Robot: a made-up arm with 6 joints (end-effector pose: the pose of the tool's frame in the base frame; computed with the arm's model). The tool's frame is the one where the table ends.
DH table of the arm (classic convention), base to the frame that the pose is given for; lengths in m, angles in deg. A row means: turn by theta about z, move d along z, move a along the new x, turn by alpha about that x. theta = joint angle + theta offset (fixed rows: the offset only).
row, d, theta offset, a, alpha
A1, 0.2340, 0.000, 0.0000, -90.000
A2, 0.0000, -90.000, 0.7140, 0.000
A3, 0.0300, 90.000, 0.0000, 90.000
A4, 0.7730, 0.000, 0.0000, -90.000
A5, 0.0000, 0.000, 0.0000, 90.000
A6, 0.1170, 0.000, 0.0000, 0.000
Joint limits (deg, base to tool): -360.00..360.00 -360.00..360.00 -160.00..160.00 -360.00..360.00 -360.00..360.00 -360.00..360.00
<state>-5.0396 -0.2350 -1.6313 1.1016 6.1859 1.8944</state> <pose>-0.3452 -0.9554 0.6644 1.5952 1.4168 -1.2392</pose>
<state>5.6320 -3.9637 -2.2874 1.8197 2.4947 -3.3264</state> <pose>0.4792 -0.2415 0.4278 -2.1121 -1.6783 -0.7877</pose>
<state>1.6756 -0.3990 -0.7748 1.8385 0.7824 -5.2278</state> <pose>0.0035 -1.0808 1.2028 1.5611 0.8267 -1.7742</pose>
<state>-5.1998 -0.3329 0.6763 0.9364 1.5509 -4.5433</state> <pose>-0.0662 0.1403 1.6155 0.0241 -2.0557 -1.5343</pose>
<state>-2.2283 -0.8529 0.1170 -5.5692 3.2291 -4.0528</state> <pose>0.6199 0.7647 1.1851 2.3864 -0.7709 -0.3706</pose>
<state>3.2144 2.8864 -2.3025 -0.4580 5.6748 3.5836</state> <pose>-0.6033 -0.1037 0.3012 0.2558 -0.0234 0.1330</pose>
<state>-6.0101 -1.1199 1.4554 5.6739 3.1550 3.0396</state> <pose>-0.4203 -0.0856 1.1650 2.9573 -0.3499 -0.4863</pose>
